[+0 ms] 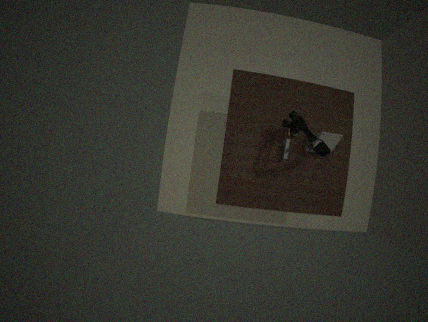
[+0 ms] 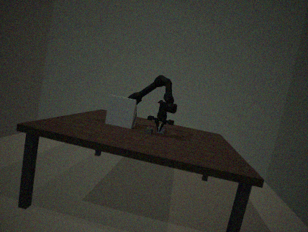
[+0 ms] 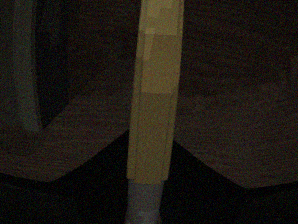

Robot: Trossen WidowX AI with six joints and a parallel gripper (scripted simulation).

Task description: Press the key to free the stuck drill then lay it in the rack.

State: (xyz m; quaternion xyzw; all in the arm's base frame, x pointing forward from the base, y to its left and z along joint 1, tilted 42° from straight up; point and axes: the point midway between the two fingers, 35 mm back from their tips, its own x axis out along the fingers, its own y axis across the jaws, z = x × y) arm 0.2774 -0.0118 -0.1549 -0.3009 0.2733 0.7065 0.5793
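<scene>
Right now my gripper tip is 4 cm to the right of the yellow drill and 3 cm below it. From my gripper tip the other things lie so: pale grey rack: 7 cm behind, 3 cm to the left, 1 cm below.
</scene>
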